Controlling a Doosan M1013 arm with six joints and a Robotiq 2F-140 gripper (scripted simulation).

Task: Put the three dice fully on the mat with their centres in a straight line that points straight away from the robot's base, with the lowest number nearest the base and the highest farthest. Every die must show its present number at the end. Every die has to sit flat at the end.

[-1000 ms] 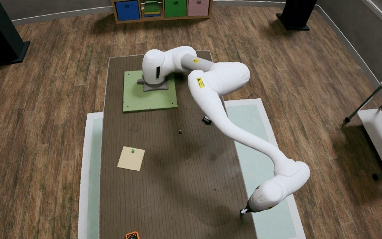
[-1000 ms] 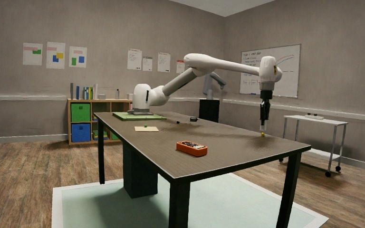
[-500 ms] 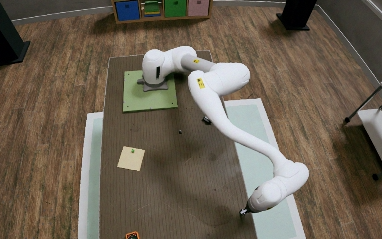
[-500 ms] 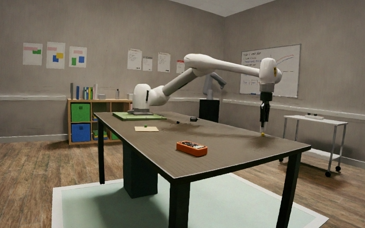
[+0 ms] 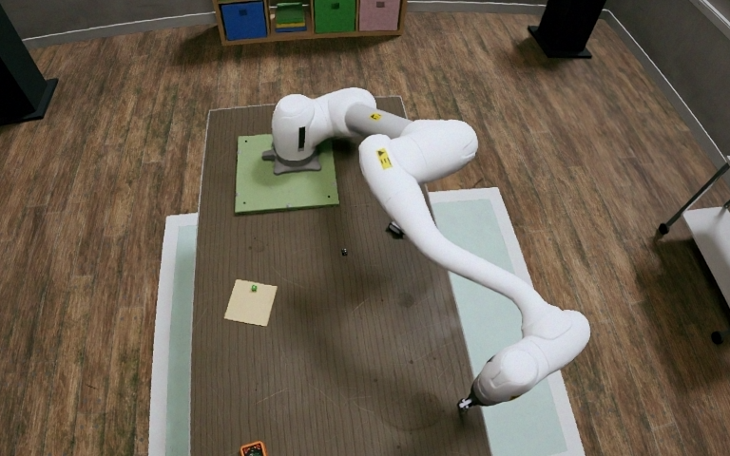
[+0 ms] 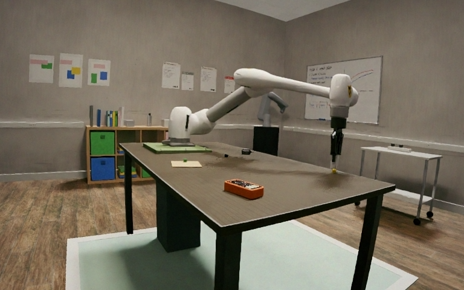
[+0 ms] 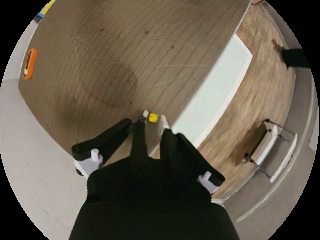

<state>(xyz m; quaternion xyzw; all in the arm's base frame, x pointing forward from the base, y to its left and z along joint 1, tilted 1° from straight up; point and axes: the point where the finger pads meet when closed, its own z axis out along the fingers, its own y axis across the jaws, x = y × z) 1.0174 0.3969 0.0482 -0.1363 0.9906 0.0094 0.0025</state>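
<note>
Right now my hand is 5 cm above the yellow die. Round my hand: small dark die 57 cm behind, 27 cm to the right, 5 cm below; small black object 63 cm behind, 7 cm to the right, 4 cm below; mat 43 cm behind, 59 cm to the right, 5 cm below.
</note>
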